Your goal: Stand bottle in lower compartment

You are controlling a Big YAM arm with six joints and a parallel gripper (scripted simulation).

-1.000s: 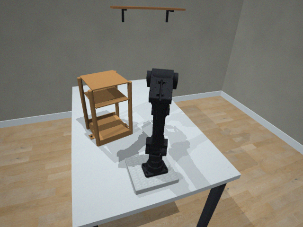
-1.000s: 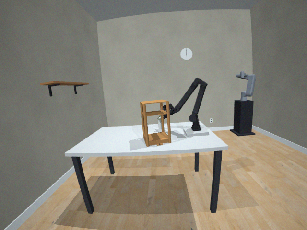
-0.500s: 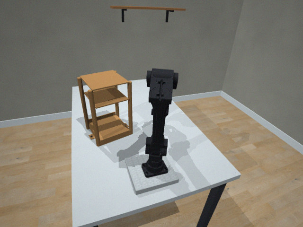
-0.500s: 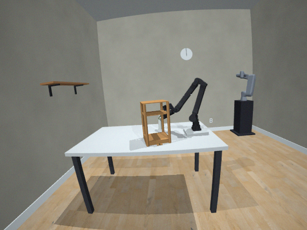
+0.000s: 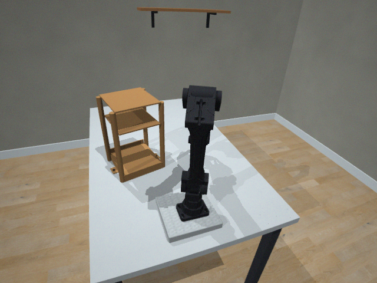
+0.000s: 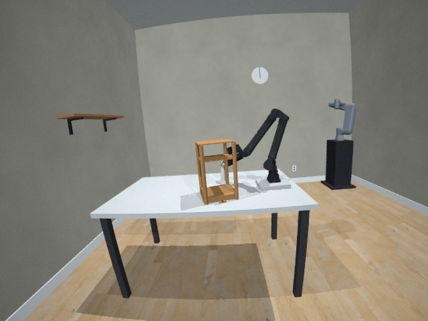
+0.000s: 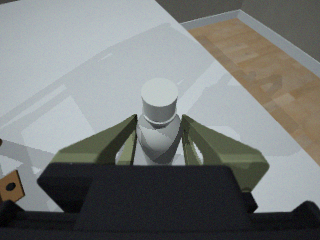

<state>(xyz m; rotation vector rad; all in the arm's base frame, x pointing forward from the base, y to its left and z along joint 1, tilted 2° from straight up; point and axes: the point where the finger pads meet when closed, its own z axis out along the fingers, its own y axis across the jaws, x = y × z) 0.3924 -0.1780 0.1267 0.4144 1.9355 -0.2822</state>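
My gripper is now 20 mm above the bottle. Round my hand: shelving unit: 30 mm ahead, 360 mm to the left, 50 mm above.
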